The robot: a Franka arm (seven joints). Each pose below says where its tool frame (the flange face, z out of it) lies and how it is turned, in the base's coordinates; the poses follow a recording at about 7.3 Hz.
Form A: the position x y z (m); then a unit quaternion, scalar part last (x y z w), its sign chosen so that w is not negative.
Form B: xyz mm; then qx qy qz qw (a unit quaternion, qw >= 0). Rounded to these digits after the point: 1 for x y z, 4 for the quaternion.
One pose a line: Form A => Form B
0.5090 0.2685 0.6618 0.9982 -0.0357 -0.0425 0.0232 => 509.0 268.5 661.8 0.9982 -0.0357 -0.0425 0.0232
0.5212 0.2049 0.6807 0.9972 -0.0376 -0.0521 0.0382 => 521.2 204.9 680.7 0.9972 -0.0376 -0.0521 0.0382
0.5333 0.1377 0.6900 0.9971 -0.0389 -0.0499 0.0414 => 533.3 137.7 690.0 0.9971 -0.0389 -0.0499 0.0414
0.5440 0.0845 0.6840 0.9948 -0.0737 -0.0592 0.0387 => 544.0 84.5 684.0 0.9948 -0.0737 -0.0592 0.0387
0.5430 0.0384 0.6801 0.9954 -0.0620 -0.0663 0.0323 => 543.0 38.4 680.1 0.9954 -0.0620 -0.0663 0.0323
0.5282 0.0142 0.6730 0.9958 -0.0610 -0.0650 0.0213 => 528.2 14.2 673.0 0.9958 -0.0610 -0.0650 0.0213
